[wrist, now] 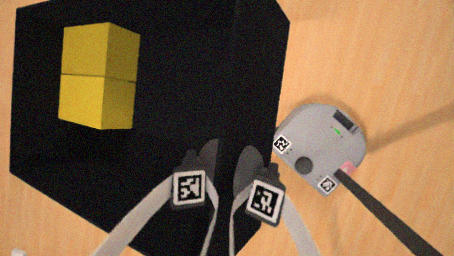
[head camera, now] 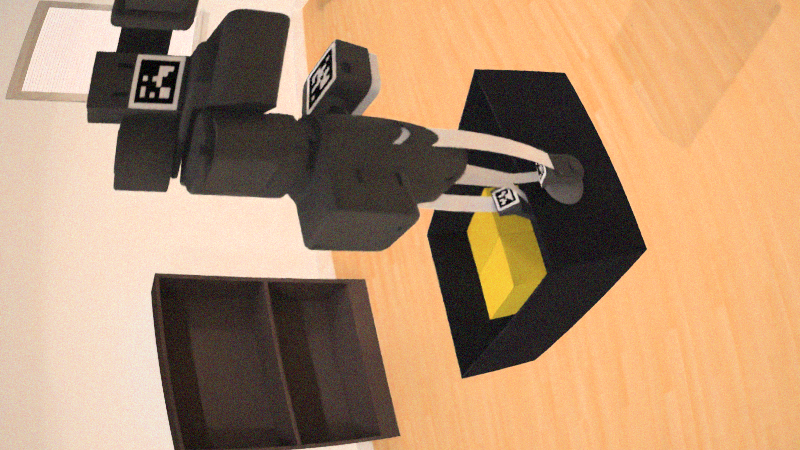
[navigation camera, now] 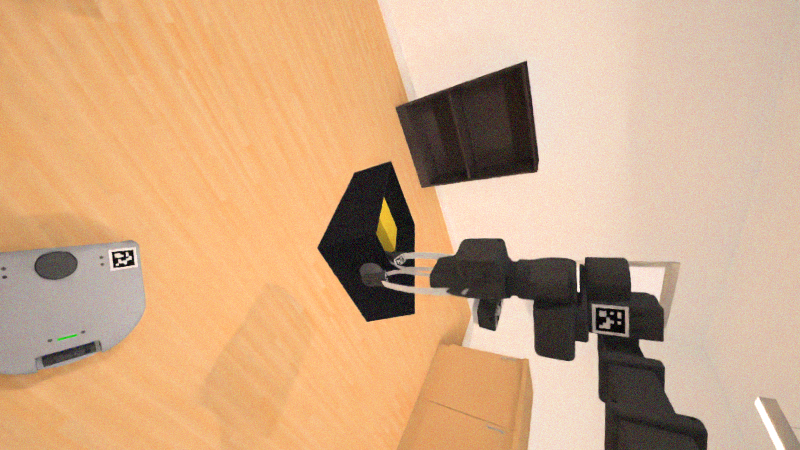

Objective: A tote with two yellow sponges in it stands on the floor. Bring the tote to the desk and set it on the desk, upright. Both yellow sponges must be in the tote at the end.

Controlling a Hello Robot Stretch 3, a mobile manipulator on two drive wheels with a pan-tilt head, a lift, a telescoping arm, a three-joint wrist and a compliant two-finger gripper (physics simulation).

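Frame: origin at the robot's base, x ahead, y left, z up, level; millimetres.
Where they show: gripper, fingertip midpoint: (wrist: 231,161) (head camera: 566,191) (navigation camera: 366,266); robot's base, origin of the base link: (wrist: 297,155) (navigation camera: 57,263).
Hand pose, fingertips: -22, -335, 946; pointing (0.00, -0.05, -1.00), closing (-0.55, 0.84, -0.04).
Note:
Things, the pixels of their top centre, and the offset from my fingertips, as dx, dy, dz.
- upper sponge, middle of its top: (head camera: 472,229) (wrist: 76,48) (navigation camera: 397,231) +42, -214, -79
- lower sponge, middle of its top: (head camera: 486,278) (wrist: 72,102) (navigation camera: 388,211) +95, -179, -75
My gripper (head camera: 538,193) (navigation camera: 386,267) (wrist: 231,161) is shut on one wall of the black tote (head camera: 604,223) (navigation camera: 346,240) (wrist: 257,65), with one finger on each side of it. The tote hangs off the floor, roughly upright and open at the top. In the wrist view two yellow sponges lie side by side inside it, an upper sponge (wrist: 85,50) and a lower sponge (wrist: 82,100). Yellow sponge surfaces (head camera: 520,268) (navigation camera: 386,229) also show inside the tote in the head and navigation views, partly hidden by a finger and the walls. The desk does not show.
A dark two-compartment shelf (head camera: 372,347) (navigation camera: 531,151) is by the wall beyond the tote. A wooden cabinet (navigation camera: 475,386) stands at the bottom of the navigation view. A pale framed panel (head camera: 55,53) is on the wall. My base (navigation camera: 72,302) (wrist: 320,140) is apart from the tote.

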